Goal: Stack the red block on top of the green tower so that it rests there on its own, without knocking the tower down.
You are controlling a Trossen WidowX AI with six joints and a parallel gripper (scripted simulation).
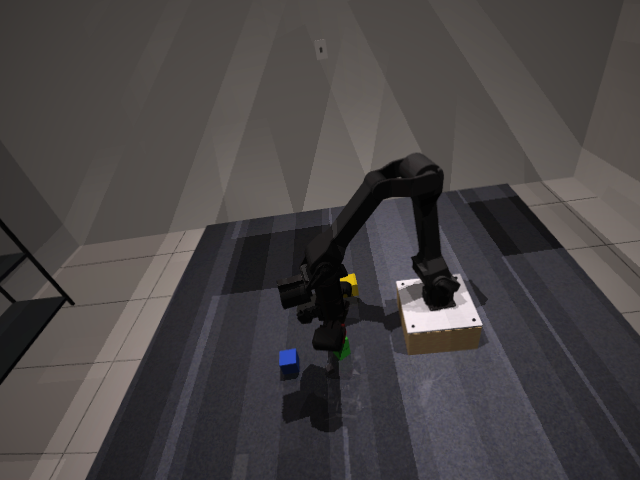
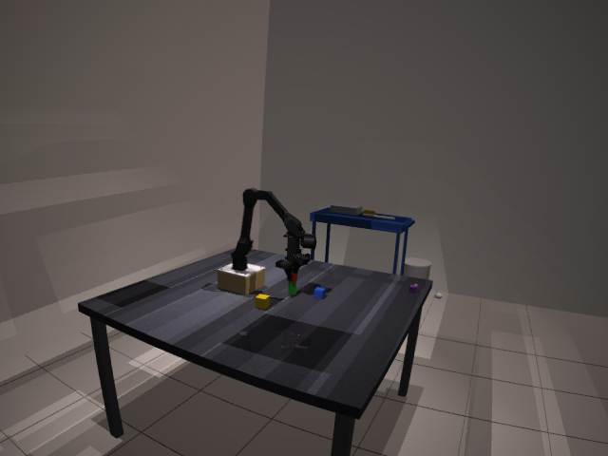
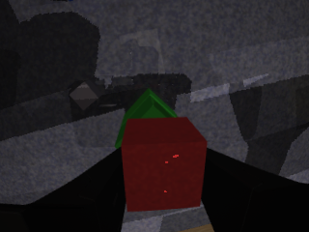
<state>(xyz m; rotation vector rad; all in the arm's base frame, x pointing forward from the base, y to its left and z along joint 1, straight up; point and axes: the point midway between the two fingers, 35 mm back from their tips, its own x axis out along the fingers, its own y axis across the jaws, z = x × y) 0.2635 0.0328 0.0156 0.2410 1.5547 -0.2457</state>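
Now: gripper tip 10 mm below the red block. Also, from my gripper tip: yellow block 210 mm to the right, 60 mm behind, 50 mm below; small grey piece 70 mm below, 50 mm to the left, 40 mm ahead; blue block 140 mm ahead, 50 mm below, 10 mm to the left.
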